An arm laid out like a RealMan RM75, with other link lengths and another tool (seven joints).
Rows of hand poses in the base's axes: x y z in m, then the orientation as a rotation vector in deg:
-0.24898, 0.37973, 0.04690, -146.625, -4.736, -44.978
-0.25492, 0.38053, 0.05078, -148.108, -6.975, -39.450
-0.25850, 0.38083, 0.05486, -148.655, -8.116, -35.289
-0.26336, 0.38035, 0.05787, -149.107, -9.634, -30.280
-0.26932, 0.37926, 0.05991, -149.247, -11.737, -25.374
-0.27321, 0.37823, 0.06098, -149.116, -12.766, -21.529
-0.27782, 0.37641, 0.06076, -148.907, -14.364, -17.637
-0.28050, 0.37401, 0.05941, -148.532, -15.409, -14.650
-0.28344, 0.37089, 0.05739, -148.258, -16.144, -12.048
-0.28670, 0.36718, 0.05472, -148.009, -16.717, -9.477
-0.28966, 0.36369, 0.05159, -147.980, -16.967, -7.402
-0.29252, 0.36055, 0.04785, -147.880, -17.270, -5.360
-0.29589, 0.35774, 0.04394, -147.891, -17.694, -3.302
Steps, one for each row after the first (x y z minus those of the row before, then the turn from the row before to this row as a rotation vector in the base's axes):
-0.00594, 0.00080, 0.00388, -0.824, 3.672, 2.407
-0.00358, 0.00030, 0.00408, -0.089, 2.772, 1.551
-0.00486, -0.00048, 0.00301, -0.074, 3.295, 1.988
-0.00596, -0.00109, 0.00204, -0.047, 3.097, 2.412
-0.00389, -0.00103, 0.00107, 0.207, 2.533, 1.502
-0.00461, -0.00182, -0.00022, 0.099, 2.462, 1.914
-0.00268, -0.00240, -0.00135, 0.252, 1.926, 1.377
-0.00294, -0.00312, -0.00202, 0.151, 1.715, 1.070
-0.00326, -0.00371, -0.00267, 0.112, 1.727, 0.948
-0.00296, -0.00349, -0.00313, -0.078, 1.430, 0.593
-0.00286, -0.00314, -0.00374, -0.036, 1.398, 0.632
-0.00337, -0.00281, -0.00391, -0.184, 1.375, 0.708

